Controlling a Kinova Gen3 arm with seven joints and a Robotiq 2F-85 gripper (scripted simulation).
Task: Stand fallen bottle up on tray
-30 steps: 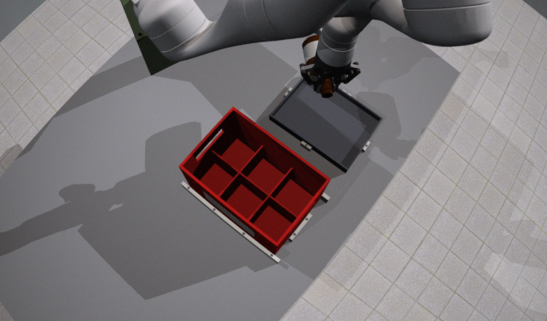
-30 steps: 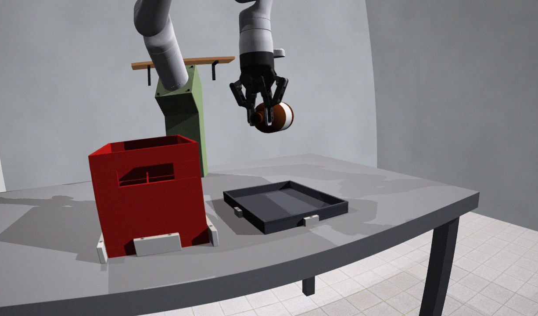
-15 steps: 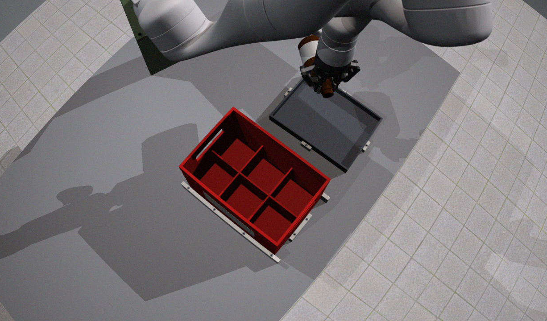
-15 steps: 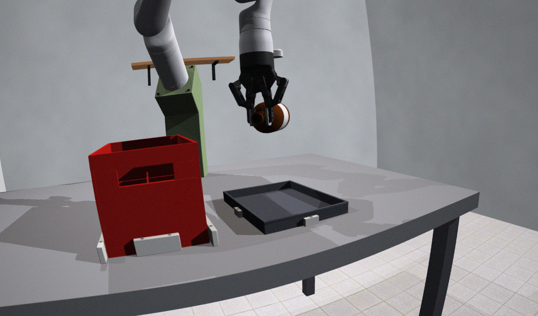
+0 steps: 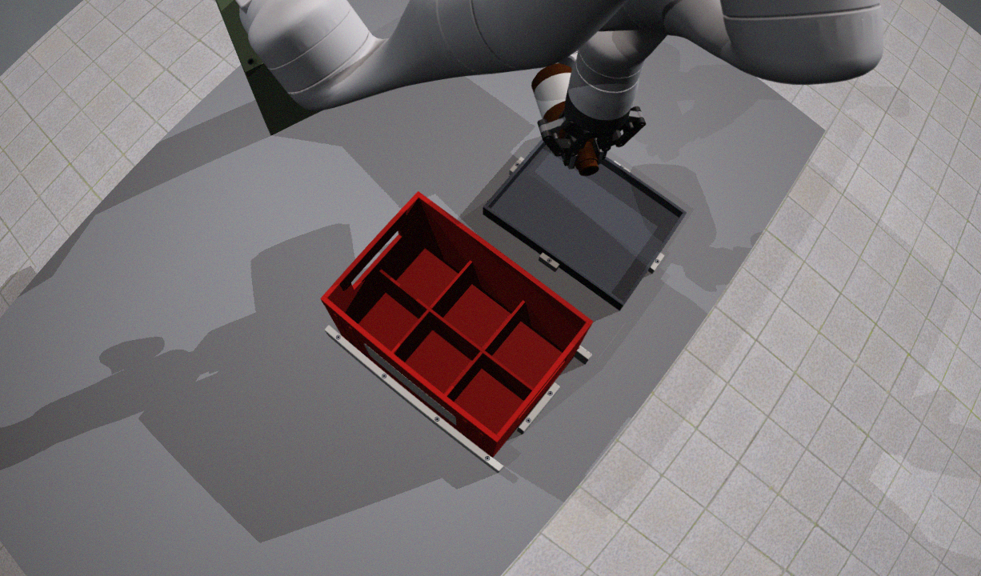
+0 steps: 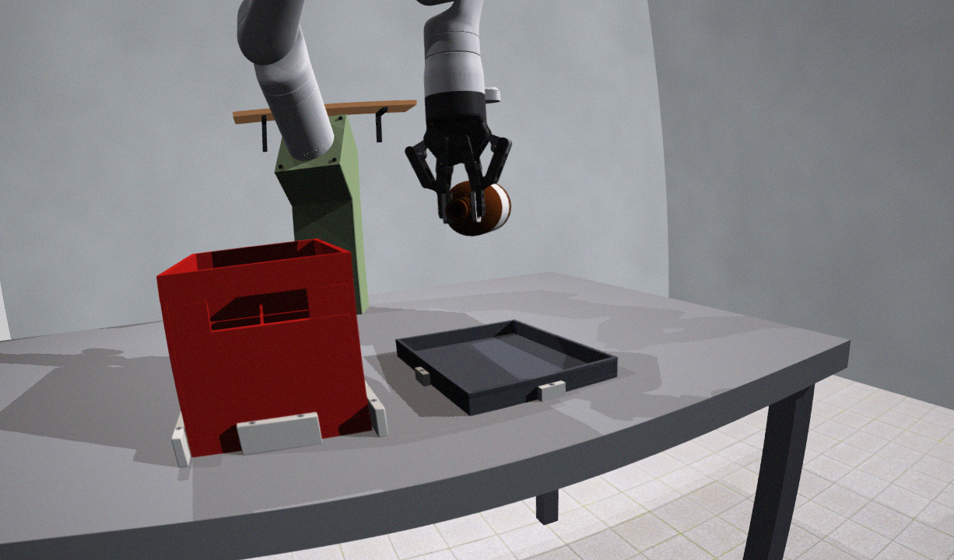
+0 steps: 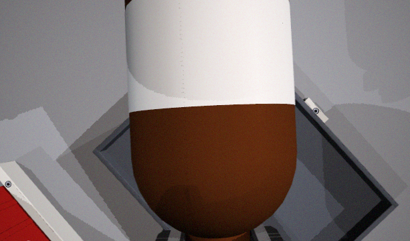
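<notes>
Right now my hand is 40 mm to the right of the bottle and 40 mm past it. The rest, counted from my hand: red crate (260 mm to the right, 120 mm below, 20 mm behind); then tray (190 mm below, 20 mm to the left, 20 mm ahead).
</notes>
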